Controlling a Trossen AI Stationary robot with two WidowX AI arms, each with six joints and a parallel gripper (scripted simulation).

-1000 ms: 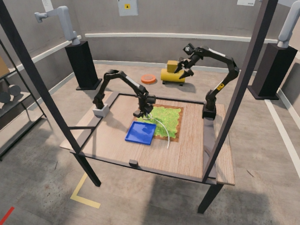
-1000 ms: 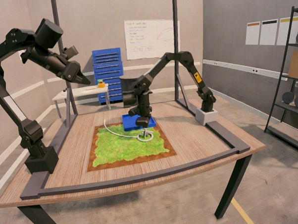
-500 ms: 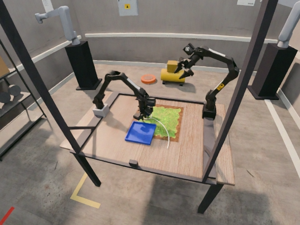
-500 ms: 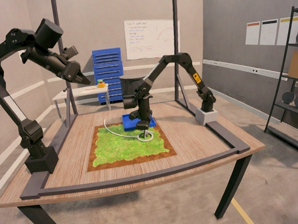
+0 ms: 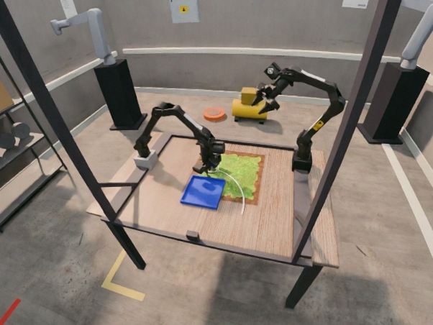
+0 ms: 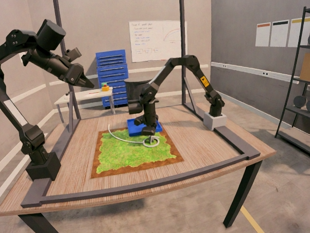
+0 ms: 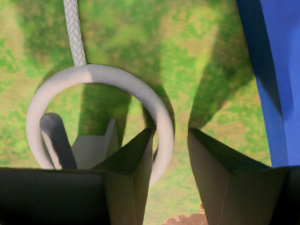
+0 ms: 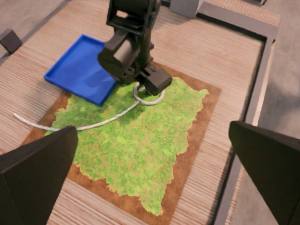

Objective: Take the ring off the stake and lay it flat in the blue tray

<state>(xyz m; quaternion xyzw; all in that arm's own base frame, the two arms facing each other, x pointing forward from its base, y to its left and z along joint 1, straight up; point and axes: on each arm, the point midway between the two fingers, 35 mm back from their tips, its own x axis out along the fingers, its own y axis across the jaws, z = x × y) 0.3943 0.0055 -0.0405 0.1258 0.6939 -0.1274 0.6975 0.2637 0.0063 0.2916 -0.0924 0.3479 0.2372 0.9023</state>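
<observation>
The grey stake lies 40 mm ahead of my left hand, 10 mm to the right of it and 10 mm below it. The rest, counted from my left hand: blue tray 150 mm behind, 10 mm to the left, 30 mm below; then white ring 40 mm ahead, 20 mm to the right, 30 mm below; then green mat 110 mm to the right, 50 mm below.
</observation>
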